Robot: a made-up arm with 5 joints.
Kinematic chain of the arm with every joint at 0, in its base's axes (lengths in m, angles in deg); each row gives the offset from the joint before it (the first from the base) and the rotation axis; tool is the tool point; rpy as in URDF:
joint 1: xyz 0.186 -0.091 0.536 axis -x
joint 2: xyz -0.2 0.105 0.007 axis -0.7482 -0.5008 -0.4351
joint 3: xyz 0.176 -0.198 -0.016 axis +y
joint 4: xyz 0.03 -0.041 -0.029 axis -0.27 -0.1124 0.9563
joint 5: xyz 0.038 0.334 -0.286 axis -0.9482 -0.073 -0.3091
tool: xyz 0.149 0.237 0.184 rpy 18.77 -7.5 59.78
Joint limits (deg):
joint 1: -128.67..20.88
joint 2: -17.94..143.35
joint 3: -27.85..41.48
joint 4: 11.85..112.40
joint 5: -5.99..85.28
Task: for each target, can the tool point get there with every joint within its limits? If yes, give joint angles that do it. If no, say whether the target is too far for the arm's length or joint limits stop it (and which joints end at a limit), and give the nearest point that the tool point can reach.
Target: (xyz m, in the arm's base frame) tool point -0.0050 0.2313 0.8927
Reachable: yes | joints -103.56 23.46 7.77 50.59 17.46
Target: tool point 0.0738 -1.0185 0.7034
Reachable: no: joint limits stop it (at a limit: joint 3, joint 4, joint 5) | nearest point 0.0399 -0.7850 0.6613 | short by 0.240 m
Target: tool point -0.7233 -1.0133 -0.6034
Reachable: no: too far | nearest point -0.3510 -0.5157 0.0114 | short by 0.874 m
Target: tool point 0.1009 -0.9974 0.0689
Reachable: no: joint limits stop it (at a limit: joint 3, joint 4, joint 5) | nearest point 0.0517 -0.7163 0.2138 | short by 0.320 m
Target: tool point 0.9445 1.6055 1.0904
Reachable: no: too far | nearest point 0.4285 0.5392 0.7420 | short by 1.235 m
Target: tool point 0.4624 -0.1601 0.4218
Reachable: yes | joints -58.95 96.81 -17.56 27.10 20.81
